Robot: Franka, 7 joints.
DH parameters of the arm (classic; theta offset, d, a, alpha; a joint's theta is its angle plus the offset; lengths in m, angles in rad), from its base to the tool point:
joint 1: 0 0.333 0 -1.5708
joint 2: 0 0 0 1.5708
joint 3: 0 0.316 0.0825 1.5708
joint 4: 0 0 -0.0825 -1.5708
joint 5: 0 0.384 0 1.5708
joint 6: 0 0 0.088 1.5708
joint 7: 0 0.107 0 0
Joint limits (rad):
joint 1: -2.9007..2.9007
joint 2: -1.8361..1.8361
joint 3: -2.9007..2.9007
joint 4: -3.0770..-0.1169
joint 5: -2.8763..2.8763
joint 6: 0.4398..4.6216
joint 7: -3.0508..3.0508
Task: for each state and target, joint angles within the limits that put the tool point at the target. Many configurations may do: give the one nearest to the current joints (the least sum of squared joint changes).
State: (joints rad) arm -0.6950 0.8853 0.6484 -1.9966 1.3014 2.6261 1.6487
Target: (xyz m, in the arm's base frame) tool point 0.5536 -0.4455 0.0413
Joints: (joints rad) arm -0.9442 1.1596 0.3829 -1.3656 1.2534 2.6729 1.6487
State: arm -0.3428 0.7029 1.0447 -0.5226 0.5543 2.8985 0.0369
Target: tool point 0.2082 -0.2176 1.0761
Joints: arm -0.5875 0.3464 0.9975 -0.1169 0.5206 3.4004 0.0369
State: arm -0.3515 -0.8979 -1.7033 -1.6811 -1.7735 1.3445 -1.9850
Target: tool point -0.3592 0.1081 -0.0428
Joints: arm -0.8061 -1.1792 -2.5069 -2.1416 -1.6077 1.2020 -1.9850
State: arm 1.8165 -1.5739 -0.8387 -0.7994 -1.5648 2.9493 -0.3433
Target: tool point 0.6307 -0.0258 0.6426
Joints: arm 2.1904 -1.5750 -1.1406 -1.5750 -1.7089 3.0313 -0.3433
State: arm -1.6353 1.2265 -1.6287 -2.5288 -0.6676 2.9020 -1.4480
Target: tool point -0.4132 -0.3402 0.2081
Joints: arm -1.1453 1.1335 -1.3356 -2.3278 -0.6881 3.0161 -1.4480
